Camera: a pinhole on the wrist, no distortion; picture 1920 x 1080 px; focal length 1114.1 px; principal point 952.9 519.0 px. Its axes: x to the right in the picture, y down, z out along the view. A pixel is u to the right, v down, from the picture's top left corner.
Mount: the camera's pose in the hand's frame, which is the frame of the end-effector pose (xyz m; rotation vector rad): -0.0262 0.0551 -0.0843 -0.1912 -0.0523 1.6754
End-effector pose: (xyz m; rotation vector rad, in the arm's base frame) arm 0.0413 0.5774 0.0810 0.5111 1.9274 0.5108
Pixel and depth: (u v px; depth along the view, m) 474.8 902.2 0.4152
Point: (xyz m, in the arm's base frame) 0.4031 0.4106 0.0580
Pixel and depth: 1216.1 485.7 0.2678
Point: 0.2437 0.6757 0.1424
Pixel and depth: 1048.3 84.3 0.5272
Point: 0.4507 0.8182 -0.0663
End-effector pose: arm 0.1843 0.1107 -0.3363 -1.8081 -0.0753 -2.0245
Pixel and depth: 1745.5 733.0 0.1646
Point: 0.3104 -0.0078 -0.4605
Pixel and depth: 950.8 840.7 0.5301
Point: 0.6166 0.2413 -0.5408
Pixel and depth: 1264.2 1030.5 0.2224
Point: 0.3436 0.0811 -0.5088
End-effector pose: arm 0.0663 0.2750 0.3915 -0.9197 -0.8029 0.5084
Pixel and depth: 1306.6 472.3 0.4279
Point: -0.2586 0.4940 0.2823
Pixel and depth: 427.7 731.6 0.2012
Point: -0.0771 0.2597 0.4236
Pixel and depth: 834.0 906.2 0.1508
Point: -0.0428 0.2586 0.3355
